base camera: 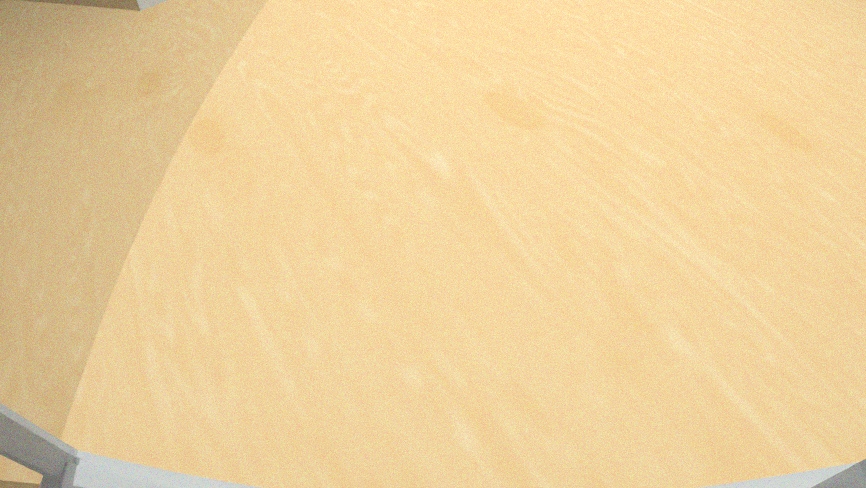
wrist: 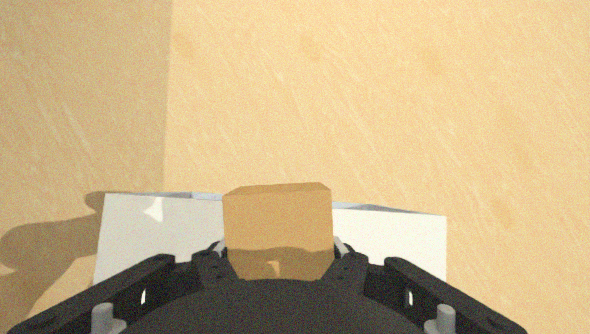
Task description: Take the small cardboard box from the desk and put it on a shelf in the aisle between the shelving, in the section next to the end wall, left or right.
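Places are measured from the arm's base along level axes (x right, y ahead, z up), in metres.
Where they show: gripper, between the fingertips: (wrist: 282,249).
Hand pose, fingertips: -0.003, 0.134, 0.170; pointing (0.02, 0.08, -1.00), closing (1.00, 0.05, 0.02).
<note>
After its pixels a point has its place, as x, y, z.
The small cardboard box (wrist: 278,220) {-0.007, 0.158, 0.203} is at the bottom middle of the wrist view, held between the fingertips. My gripper (wrist: 282,249) {-0.003, 0.134, 0.170} is shut on it, one finger on each side. The box hangs over the white top of the mobile base (wrist: 390,235) {0.162, 0.117, -0.014}, which shows to both sides of it. The gripper and box do not show in the base camera view. The desk does not show in either view, and no shelf can be made out for certain.
Pale wooden floor (base camera: 454,242) {-0.013, 0.414, -0.397} (wrist: 350,100) {0.200, 0.474, -0.397} spreads ahead. A broad shadow lies along the left in both views. At the top left of the base camera view a small piece of a white object (base camera: 151,3) {-0.792, 1.221, -0.389} shows, too little to name.
</note>
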